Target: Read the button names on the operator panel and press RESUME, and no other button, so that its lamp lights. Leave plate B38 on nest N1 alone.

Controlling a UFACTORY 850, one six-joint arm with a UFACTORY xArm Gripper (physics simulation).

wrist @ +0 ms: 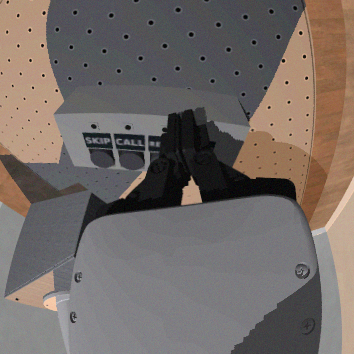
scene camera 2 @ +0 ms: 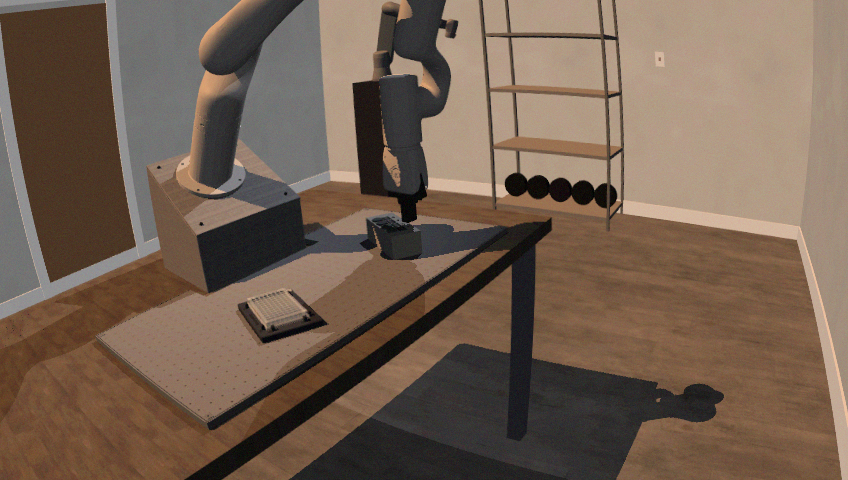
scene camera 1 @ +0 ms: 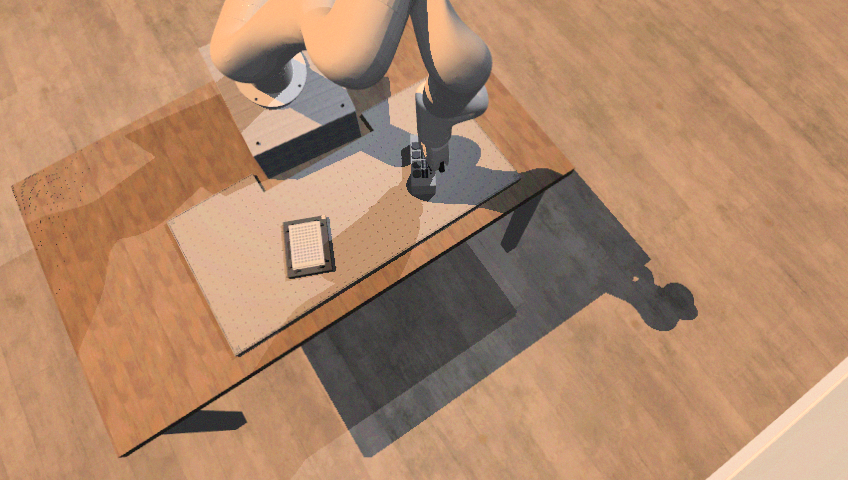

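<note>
The grey operator panel [scene camera 1: 423, 189] [scene camera 2: 404, 245] [wrist: 107, 120] stands on the perforated board. In the wrist view the SKIP button [wrist: 102, 159] and the CALL button [wrist: 131, 160] show under their labels, with small dark lamps above. Part of a label starting "RE" shows beside CALL; the RESUME label, its button and its lamp are hidden behind the fingers. My gripper [scene camera 1: 441, 167] [scene camera 2: 408, 217] [wrist: 185, 126] is shut and empty, tips down, over the panel's right part in the wrist view. I cannot tell whether it touches. Plate B38 [scene camera 1: 306, 245] [scene camera 2: 278, 308] sits on nest N1 [scene camera 1: 310, 274] [scene camera 2: 291, 333].
The perforated board [scene camera 1: 208, 249] [scene camera 2: 172, 362] lies on the wooden table [scene camera 1: 136, 297]. The arm's pedestal box [scene camera 1: 309, 145] [scene camera 2: 249, 237] [wrist: 50, 232] stands behind the board. A shelf rack [scene camera 2: 553, 146] stands by the far wall.
</note>
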